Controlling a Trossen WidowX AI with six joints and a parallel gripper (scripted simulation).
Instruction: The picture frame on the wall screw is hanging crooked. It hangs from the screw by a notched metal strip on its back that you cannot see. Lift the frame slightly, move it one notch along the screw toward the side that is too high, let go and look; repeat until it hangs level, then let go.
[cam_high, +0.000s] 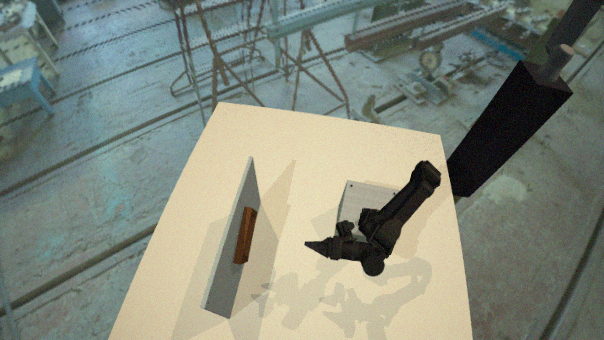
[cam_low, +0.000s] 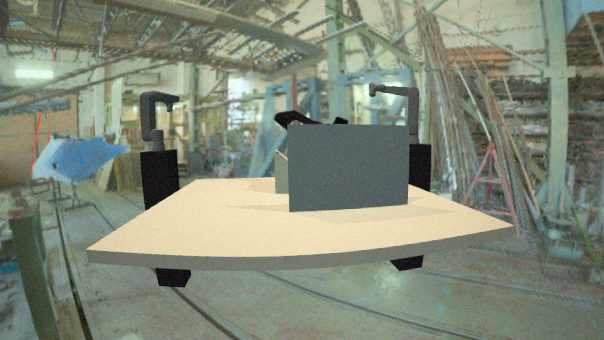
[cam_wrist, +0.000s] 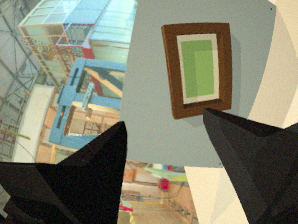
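Now: the brown wooden picture frame 200 mm ahead of my gripper tip, 20 mm to the right of it and 90 mm below it. Round my gripper tip: grey wall panel (210 mm ahead, 10 mm to the right, 110 mm below).
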